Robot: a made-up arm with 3 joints. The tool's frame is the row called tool. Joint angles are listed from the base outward. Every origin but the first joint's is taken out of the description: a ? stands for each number. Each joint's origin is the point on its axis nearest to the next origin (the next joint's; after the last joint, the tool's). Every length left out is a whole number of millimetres.
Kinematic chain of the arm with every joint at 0, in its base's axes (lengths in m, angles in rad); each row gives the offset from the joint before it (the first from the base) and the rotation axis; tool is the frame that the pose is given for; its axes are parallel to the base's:
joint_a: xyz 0 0 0.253 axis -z
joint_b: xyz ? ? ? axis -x
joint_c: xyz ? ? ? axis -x
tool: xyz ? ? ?
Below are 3 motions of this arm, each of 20 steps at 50 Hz.
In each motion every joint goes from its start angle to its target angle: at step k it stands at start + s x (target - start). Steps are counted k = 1, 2, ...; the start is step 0. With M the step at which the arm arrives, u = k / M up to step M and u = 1 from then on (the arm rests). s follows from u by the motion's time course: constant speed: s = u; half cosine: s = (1 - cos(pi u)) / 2; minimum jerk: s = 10 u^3 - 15 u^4 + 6 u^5.
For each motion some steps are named. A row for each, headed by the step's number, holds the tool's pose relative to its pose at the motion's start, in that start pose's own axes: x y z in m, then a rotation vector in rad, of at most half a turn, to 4 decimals.
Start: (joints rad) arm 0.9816 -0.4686 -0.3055
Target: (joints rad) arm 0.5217 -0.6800 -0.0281
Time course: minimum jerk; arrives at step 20
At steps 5, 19, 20:
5: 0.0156 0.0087 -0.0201 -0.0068 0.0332 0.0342
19: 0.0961 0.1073 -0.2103 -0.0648 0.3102 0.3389
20: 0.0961 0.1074 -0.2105 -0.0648 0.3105 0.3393

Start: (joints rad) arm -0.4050 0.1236 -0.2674
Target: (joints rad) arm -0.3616 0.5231 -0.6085
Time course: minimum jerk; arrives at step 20
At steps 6, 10, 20:
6: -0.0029 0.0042 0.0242 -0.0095 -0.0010 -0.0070
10: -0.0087 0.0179 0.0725 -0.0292 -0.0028 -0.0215
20: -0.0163 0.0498 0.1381 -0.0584 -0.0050 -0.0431

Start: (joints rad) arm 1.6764 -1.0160 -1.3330
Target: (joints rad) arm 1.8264 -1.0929 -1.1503
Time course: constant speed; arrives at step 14
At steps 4, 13, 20:
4: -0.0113 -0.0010 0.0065 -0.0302 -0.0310 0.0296
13: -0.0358 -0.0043 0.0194 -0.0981 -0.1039 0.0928
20: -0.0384 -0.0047 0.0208 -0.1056 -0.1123 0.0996

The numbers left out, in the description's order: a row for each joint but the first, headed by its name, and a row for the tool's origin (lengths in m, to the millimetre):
joint_b: 0.338 -0.089 0
joint_c: 0 -0.391 -0.002
tool: 0 0.052 -0.087

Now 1 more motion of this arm.
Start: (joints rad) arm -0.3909 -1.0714 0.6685
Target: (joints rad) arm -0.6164 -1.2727 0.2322
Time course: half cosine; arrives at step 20
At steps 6, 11, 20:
6: 0.0076 0.0359 -0.0111 0.1314 0.0210 0.0415
11: 0.0147 0.0997 -0.0269 0.3681 0.0727 0.1092
20: 0.0139 0.1684 -0.0388 0.6349 0.1515 0.1722

